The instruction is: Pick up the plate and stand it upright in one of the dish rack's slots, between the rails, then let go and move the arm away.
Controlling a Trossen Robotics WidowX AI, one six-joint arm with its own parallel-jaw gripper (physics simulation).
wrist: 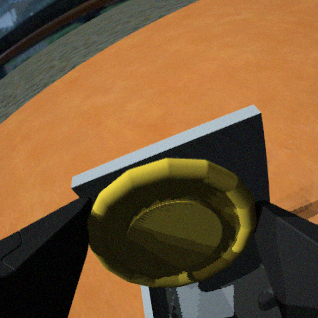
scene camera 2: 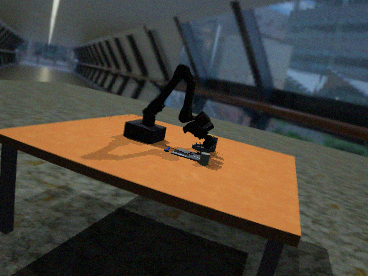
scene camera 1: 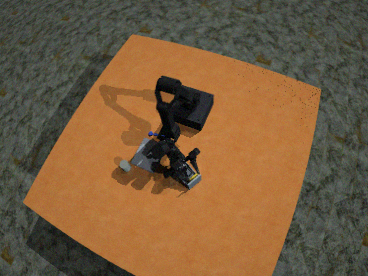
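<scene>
The yellow plate (scene camera 1: 194, 177) (wrist: 175, 225) is between the fingers of my gripper (scene camera 1: 186, 174) (wrist: 174, 211), which is shut on its two opposite edges. In the wrist view its hollow face is turned toward the camera and partly shaded. The dish rack (scene camera 1: 194, 183) (scene camera 2: 215, 141) (wrist: 220, 145) lies beneath, with its tall dark end panel standing beyond the plate. The plate and the fingers overlap the rack and hide most rails and slots, so I cannot tell whether the plate's lower edge is in a slot. The plate cannot be made out in scene camera 2.
A flat grey board (scene camera 1: 142, 158) (scene camera 2: 185, 154) lies beside the rack. A pale cup (scene camera 1: 125, 165) (scene camera 2: 205, 158) stands at the board's outer side. A small blue object (scene camera 1: 150, 134) (scene camera 2: 167, 149) lies near the board's end toward the robot base (scene camera 1: 200, 107) (scene camera 2: 145, 132).
</scene>
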